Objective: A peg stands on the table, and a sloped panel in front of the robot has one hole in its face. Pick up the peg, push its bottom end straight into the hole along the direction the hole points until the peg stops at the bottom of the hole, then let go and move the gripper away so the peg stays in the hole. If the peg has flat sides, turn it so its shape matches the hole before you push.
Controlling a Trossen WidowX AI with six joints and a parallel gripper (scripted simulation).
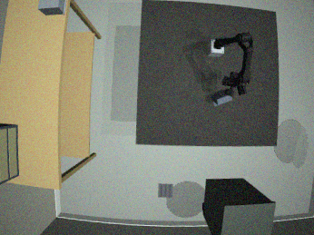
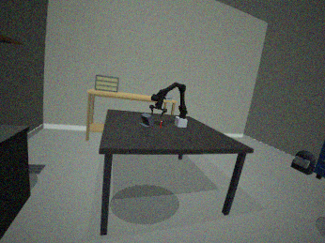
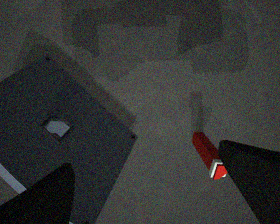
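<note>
The red peg is 6 cm to the left of my gripper tip, 5 cm below it and 5 cm behind it. From my gripper tip the other things lie so: sloped panel: 9 cm ahead, 5 cm below, 2 cm to the right.
</note>
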